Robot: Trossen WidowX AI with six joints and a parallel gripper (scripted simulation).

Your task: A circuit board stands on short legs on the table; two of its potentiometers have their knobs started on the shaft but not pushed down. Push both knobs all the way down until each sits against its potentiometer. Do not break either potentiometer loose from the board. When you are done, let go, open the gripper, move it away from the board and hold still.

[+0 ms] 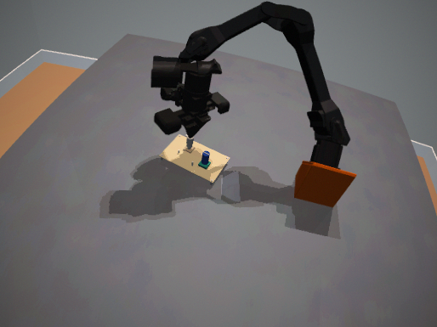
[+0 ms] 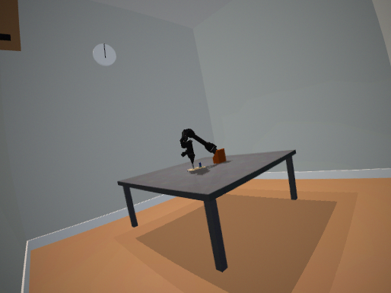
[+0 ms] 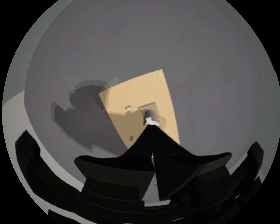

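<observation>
My gripper tip is now 2 cm above the grey knob. Also, from my gripper tip: blue knob (5 cm behind, 4 cm to the left, 1 cm below).
</observation>
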